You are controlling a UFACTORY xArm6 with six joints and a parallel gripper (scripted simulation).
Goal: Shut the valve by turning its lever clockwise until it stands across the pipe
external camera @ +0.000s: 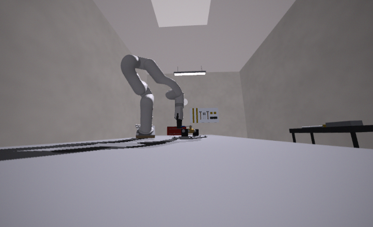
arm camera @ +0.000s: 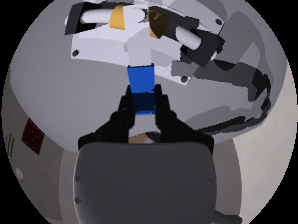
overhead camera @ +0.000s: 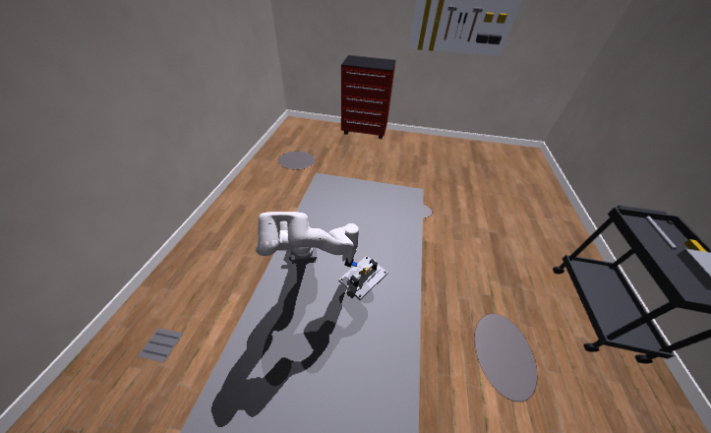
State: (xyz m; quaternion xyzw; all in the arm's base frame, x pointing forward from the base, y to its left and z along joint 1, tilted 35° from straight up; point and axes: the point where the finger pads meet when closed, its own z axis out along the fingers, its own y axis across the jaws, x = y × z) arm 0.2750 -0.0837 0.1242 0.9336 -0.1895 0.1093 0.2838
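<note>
My gripper is now 50 mm short of the valve lever and 20 mm to the left of it.
</note>
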